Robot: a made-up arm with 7 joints. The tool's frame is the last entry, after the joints.
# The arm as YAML. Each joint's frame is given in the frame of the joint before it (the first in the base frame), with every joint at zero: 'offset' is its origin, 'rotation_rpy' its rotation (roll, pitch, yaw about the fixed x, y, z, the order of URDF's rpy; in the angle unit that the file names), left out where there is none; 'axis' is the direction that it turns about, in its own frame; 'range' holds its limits. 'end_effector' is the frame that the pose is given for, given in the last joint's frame.
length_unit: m
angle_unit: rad
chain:
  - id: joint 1
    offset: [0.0, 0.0, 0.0]
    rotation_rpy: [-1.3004, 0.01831, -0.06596]
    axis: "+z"
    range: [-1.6, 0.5]
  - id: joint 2
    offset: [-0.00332, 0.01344, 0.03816]
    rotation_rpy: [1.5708, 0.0, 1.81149]
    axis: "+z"
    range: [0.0, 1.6]
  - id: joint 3
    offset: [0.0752, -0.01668, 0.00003]
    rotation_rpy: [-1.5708, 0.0, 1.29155]
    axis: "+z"
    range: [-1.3, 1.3]
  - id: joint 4
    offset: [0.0, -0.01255, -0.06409]
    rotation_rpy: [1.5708, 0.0, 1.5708]
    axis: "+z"
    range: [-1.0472, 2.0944]
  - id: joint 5
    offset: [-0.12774, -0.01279, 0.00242]
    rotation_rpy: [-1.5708, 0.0, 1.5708]
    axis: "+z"
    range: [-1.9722, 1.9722]
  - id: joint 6
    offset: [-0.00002, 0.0, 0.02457]
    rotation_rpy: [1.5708, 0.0, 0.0]
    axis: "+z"
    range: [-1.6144, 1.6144]
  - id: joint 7
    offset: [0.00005, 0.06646, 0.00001]
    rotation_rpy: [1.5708, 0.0, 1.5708]
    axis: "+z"
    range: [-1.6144, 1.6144]
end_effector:
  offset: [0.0, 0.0, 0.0]
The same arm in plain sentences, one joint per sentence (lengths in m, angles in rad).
The arm has seven revolute joints in a row. What follows holds with every joint at zero, and every direction is one of the base frame's. The first joint is mounted at the same point as the base frame's origin and rotates about the direction (0.068403, 0.961235, 0.26711), from -1.6 to 0.5 rad. The second joint is mounted 0.0007 m along -x and 0.0405 m along +y and 0.0027 m along -z from the first joint and rotates about the direction (0.968889, -0.0002, -0.247497), from 0 to 1.6 rad. The third joint is mounted 0.019 m along -x and 0.0047 m along +y and 0.0745 m along -z from the second joint and rotates about the direction (0.247497, -0.0001, 0.968889), from -1.3 to 1.3 rad. The fourth joint is mounted 0.0037 m along -x and 0.0652 m along -z from the third joint and rotates about the direction (0.0002, 1, 0), from -1.0472 to 2.0944 rad. The fifth joint is mounted 0.1206 m along +x and 0.0024 m along +y and 0.044 m along -z from the fourth joint and rotates about the direction (0.968889, -0.0002, -0.247497), from -1.9722 to 1.9722 rad. The sixth joint is mounted 0.0238 m along +x and 0.0061 m along -z from the fifth joint and rotates about the direction (0.0002, 1, 0), from -1.6144 to 1.6144 rad. The seventh joint is mounted 0.0644 m along +x and 0.0164 m along -z from the sixth joint and rotates about the direction (0.247497, -0.0001, 0.968889), from -1.6144 to 1.6144 rad. The tool frame, which is the frame that the pose is given for, is mounted at the same point as the seventh joint; its axes are the base frame's turned by roll 0, pitch 0.2501 and yaw -0.0002 rad (as in URDF: about the fixed x, then y, then z).
